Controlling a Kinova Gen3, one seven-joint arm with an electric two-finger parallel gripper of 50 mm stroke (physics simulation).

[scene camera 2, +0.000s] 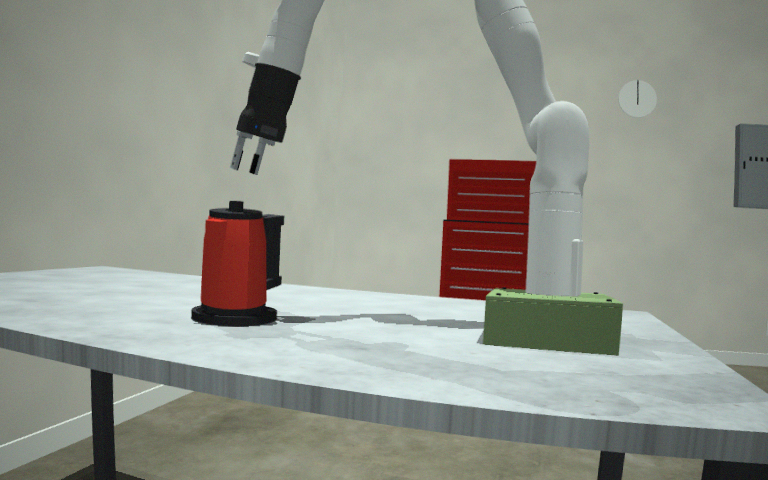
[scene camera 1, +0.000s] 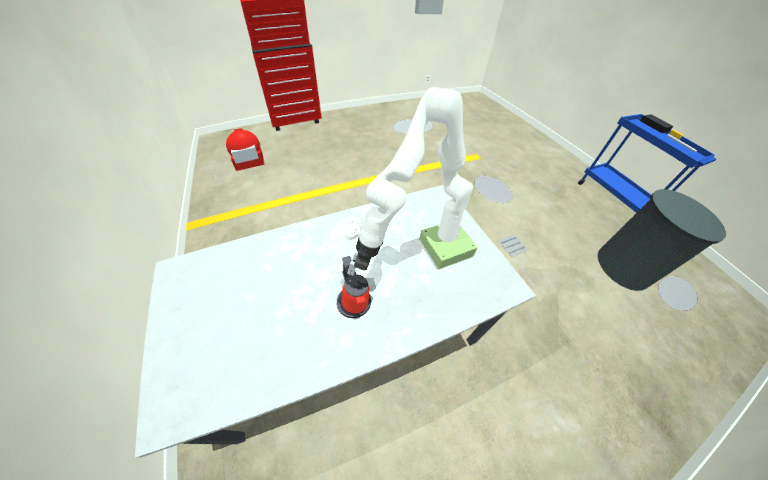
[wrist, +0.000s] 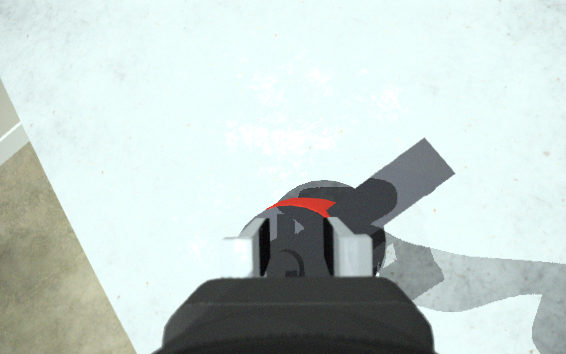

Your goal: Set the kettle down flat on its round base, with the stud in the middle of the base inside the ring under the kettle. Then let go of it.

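Note:
The red kettle [scene camera 1: 355,303] [scene camera 2: 233,263] [wrist: 305,202] stands upright on its black round base [scene camera 2: 233,318], which lies flat on the table. Its black handle [scene camera 2: 274,249] [wrist: 415,175] points toward the robot side in scene camera 2. The stud and the ring are hidden under the kettle. My gripper [scene camera 1: 351,271] [scene camera 2: 245,170] [wrist: 296,237] is open and empty, above the lid knob [scene camera 2: 236,205] [wrist: 290,265] and apart from it. In the wrist view, the black lid shows between and beyond the two fingers.
The green block [scene camera 1: 447,246] [scene camera 2: 552,325] under the arm's foot stands on the table [scene camera 1: 226,339] [scene camera 2: 396,362]. A red tool cabinet [scene camera 1: 288,84] [scene camera 2: 487,232], a blue cart [scene camera 1: 623,189] and a dark bin [scene camera 1: 651,249] stand away from the table.

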